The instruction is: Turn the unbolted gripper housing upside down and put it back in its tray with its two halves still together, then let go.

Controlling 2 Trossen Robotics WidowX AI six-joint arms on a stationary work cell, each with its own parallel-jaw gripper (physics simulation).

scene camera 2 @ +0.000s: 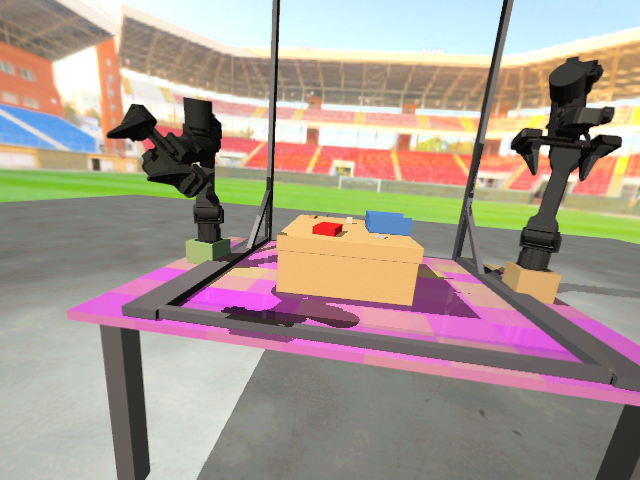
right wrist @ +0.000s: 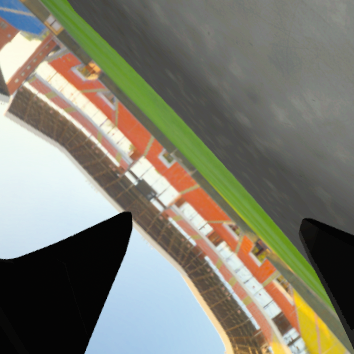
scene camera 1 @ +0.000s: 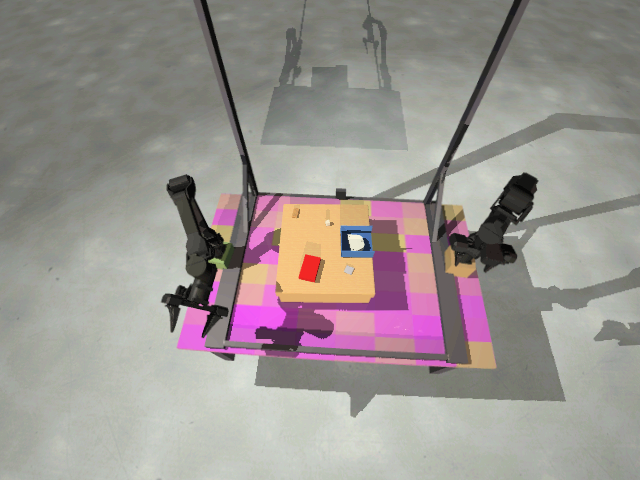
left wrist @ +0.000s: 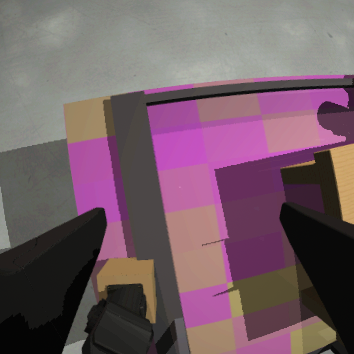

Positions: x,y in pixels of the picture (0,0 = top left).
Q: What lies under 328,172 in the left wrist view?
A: A wooden block.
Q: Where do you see a black frame post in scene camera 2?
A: At 504,20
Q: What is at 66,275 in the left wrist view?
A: The left gripper.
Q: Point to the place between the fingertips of the right gripper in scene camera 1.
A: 187,335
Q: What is the right gripper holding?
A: Nothing.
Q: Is the right gripper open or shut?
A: Open.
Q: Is the left gripper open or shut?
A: Open.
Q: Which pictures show the left gripper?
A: Scene camera 2, scene camera 1 and the left wrist view only.
